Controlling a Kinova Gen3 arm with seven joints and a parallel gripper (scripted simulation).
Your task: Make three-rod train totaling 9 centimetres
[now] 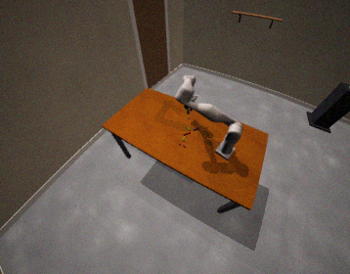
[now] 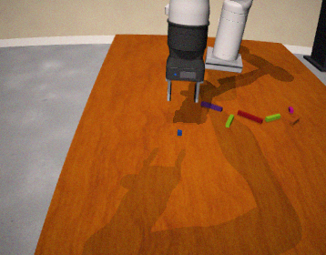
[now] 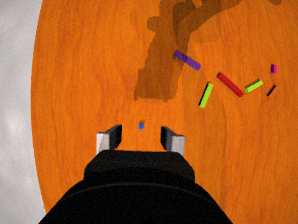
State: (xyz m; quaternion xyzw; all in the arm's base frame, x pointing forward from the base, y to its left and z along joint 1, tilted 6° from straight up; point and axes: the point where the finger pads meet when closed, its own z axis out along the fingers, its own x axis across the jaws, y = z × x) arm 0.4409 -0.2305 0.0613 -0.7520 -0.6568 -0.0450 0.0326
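Now: the magenta rod 330 mm to the left of my hand, 100 mm below it and 100 mm behind it. Also, from my hand: blue rod: 100 mm below; then red rod: 190 mm to the left, 100 mm below, 70 mm behind; then purple rod: 120 mm behind, 100 mm to the left, 100 mm below.
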